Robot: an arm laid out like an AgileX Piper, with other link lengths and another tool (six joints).
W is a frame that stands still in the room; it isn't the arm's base.
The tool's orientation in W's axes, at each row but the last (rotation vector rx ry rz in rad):
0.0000, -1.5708, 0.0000
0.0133, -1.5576, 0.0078
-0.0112, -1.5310, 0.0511
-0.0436, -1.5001, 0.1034
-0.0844, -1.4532, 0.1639
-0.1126, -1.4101, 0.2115
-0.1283, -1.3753, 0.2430
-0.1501, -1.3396, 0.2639
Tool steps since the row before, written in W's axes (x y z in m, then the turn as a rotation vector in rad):
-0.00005, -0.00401, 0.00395, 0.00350, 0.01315, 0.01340
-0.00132, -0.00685, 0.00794, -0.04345, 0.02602, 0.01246
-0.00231, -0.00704, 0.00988, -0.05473, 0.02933, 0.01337
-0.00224, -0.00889, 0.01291, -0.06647, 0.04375, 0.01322
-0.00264, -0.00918, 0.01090, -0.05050, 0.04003, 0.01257
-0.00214, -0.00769, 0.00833, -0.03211, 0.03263, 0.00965
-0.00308, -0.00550, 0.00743, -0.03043, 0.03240, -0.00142
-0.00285, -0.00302, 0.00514, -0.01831, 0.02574, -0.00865
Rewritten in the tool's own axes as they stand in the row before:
0.00395, -0.00401, 0.00005, 0.01340, 0.01315, -0.00350
0.00795, -0.00680, 0.00152, 0.01180, 0.02665, 0.04326
0.00949, -0.00736, 0.00288, 0.01240, 0.03021, 0.05448
0.01182, -0.00995, 0.00346, 0.01284, 0.04506, 0.06566
0.00891, -0.01060, 0.00428, 0.01334, 0.04053, 0.04990
0.00610, -0.00903, 0.00380, 0.01161, 0.03244, 0.03165
0.00520, -0.00675, 0.00473, 0.00129, 0.03462, 0.02789
0.00342, -0.00393, 0.00406, -0.00483, 0.02884, 0.01475

